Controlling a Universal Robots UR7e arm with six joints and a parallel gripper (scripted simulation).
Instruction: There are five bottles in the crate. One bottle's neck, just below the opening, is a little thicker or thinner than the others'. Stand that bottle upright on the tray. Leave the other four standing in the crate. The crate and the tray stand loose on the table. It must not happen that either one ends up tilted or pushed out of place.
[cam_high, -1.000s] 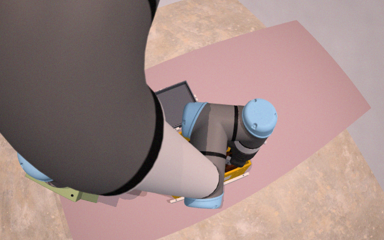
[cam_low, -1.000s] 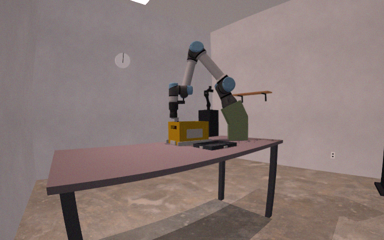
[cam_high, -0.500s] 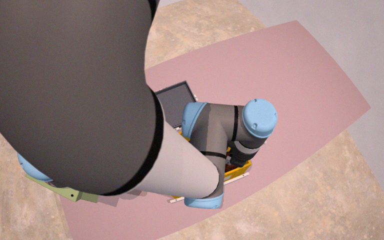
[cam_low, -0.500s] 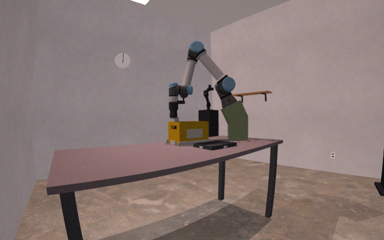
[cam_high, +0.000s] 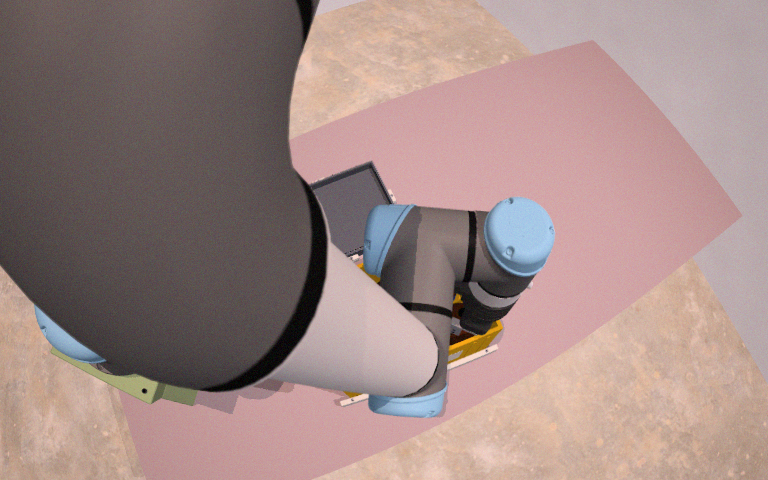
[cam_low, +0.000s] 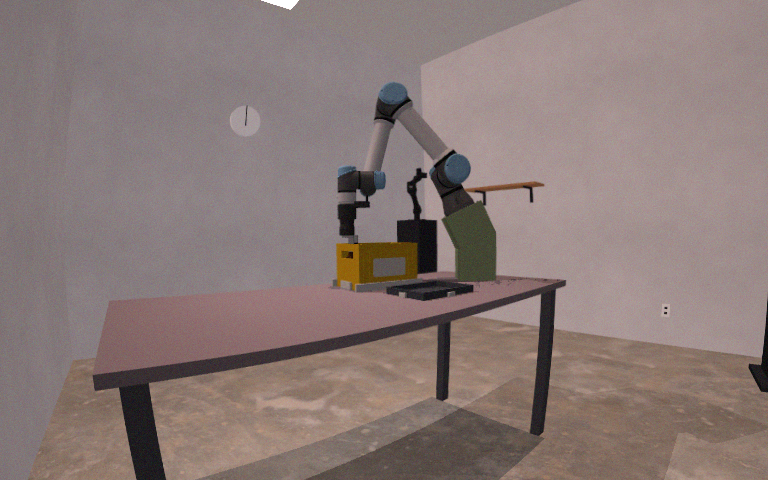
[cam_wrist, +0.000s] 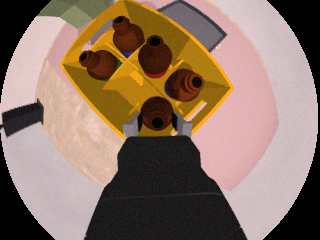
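Now: the glass bottle 7 cm below my hand. Round my hand: dark tray (7 cm behind, 34 cm to the left, 15 cm below); then crate (8 cm behind, 6 cm to the left, 8 cm below).
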